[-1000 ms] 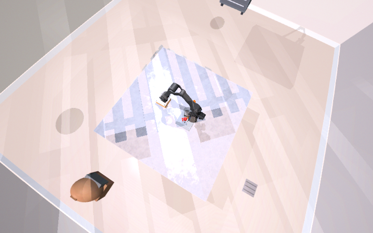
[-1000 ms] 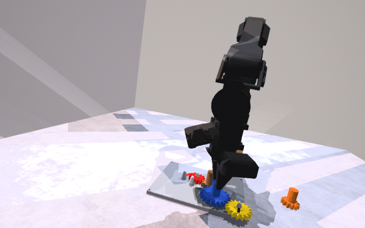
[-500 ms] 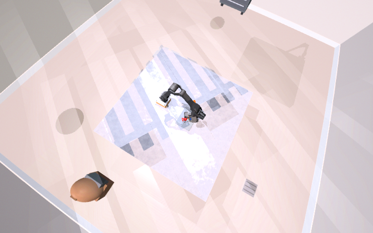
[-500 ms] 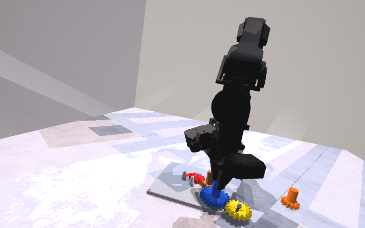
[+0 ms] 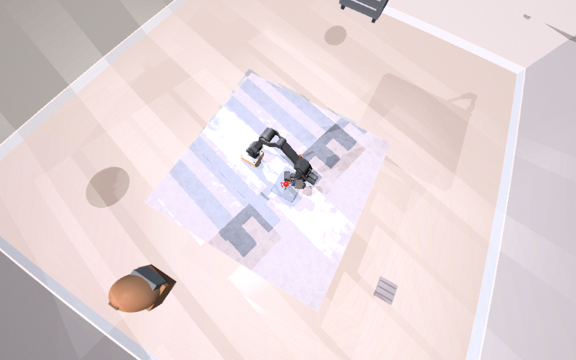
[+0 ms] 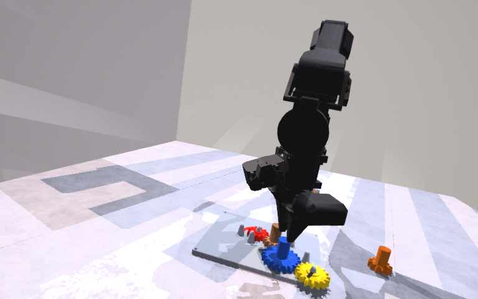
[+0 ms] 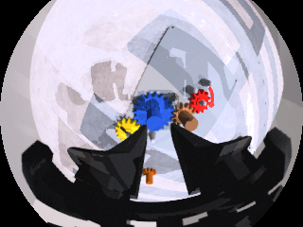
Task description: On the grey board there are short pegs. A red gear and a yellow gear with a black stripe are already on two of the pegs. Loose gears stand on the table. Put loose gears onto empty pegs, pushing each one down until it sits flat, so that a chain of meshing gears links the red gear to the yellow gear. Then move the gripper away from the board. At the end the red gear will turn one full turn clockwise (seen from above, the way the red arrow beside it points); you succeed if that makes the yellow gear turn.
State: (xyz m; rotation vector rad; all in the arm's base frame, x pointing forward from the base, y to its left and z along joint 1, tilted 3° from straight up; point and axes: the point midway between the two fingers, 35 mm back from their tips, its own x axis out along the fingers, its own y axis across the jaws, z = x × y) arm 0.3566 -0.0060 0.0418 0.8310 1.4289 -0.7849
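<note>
Right now my gripper tip is 1 cm short of the blue gear and 3 cm above it. The rest, counted from my gripper tip: brown gear: 4 cm behind, 2 cm to the right, 3 cm below; then red gear: 5 cm behind, 5 cm to the right, 4 cm below; then orange gear: 7 cm behind, 17 cm to the left, 3 cm below.
</note>
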